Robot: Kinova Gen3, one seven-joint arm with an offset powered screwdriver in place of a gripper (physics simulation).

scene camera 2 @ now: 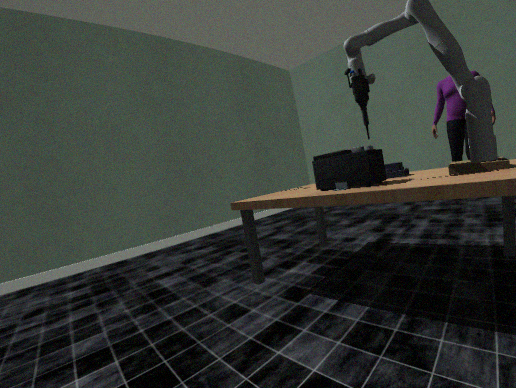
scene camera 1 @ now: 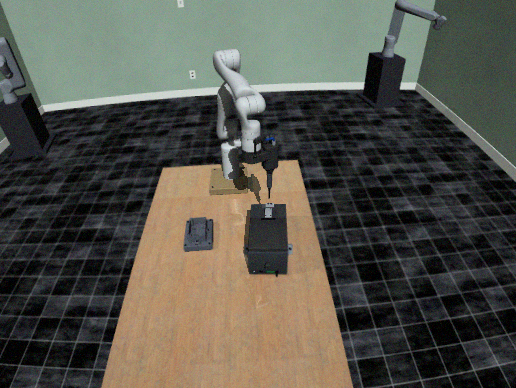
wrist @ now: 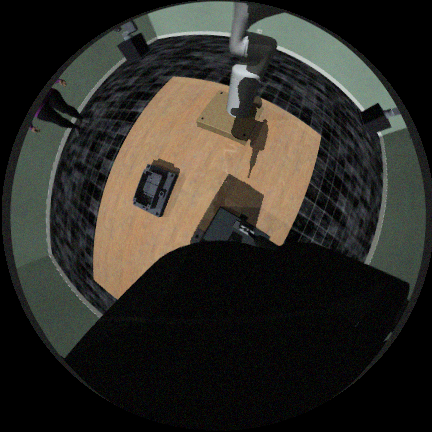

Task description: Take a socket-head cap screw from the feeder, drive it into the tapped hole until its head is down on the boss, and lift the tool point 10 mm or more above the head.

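Observation:
The black feeder box (scene camera 1: 267, 235) (scene camera 2: 348, 171) (wrist: 218, 226) stands on the table, with a small silver block (scene camera 1: 269, 211) (wrist: 245, 229) on its end nearest the arm. My screwdriver (scene camera 1: 269, 195) (scene camera 2: 368, 136) points down, its bit tip a short way above that end of the feeder and apart from it. In the wrist view its dark housing hides the bit and part of the feeder. The dark grey fixture (scene camera 1: 199, 235) (scene camera 2: 395, 170) (wrist: 155, 190) lies flat to the left of the feeder. A tapped hole, a boss or a screw on the bit is too small to make out.
The arm's base plate (scene camera 1: 220, 189) (scene camera 2: 462, 167) (wrist: 215, 120) is at the table's far end. The wooden table (scene camera 1: 200, 310) (scene camera 2: 295, 198) (wrist: 125, 220) bears everything. A person in purple (scene camera 2: 454, 102) stands behind the table. Two other arms on black pedestals (scene camera 1: 382, 77) (wrist: 133, 47) stand near the walls.

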